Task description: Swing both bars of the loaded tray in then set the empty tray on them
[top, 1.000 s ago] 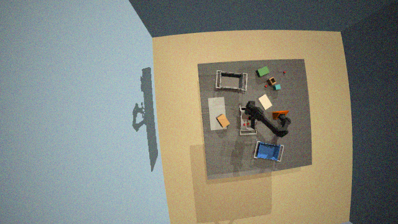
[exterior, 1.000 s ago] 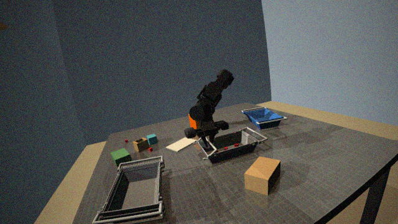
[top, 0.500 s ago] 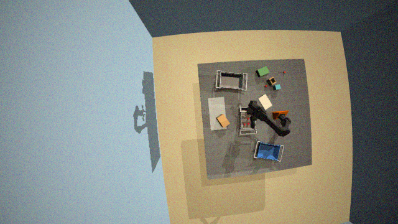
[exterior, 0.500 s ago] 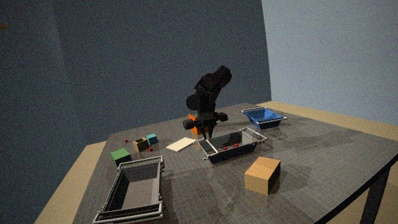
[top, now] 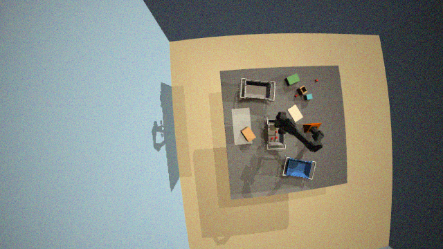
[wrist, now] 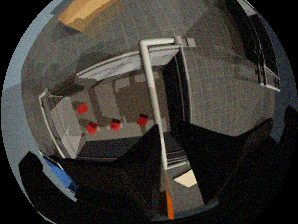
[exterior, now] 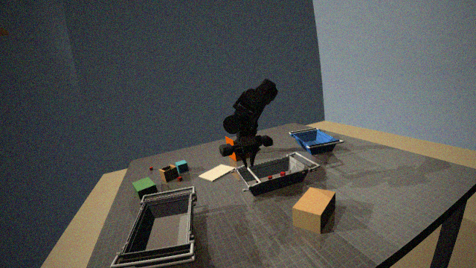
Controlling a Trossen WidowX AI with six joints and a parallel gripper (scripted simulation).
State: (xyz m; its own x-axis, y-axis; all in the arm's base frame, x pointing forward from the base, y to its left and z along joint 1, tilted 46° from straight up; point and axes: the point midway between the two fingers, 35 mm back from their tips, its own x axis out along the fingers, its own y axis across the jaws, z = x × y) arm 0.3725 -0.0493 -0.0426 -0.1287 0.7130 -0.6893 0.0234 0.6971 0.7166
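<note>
The blue tray lies 45 cm to the left of my gripper tip, 23 cm behind it and 4 cm below it. Round my gripper tip: cream card (23 cm behind, 9 cm to the right, 9 cm below); cyan cube (36 cm behind, 25 cm to the right, 7 cm below); small brown box (32 cm to the right, 30 cm behind, 7 cm below).
</note>
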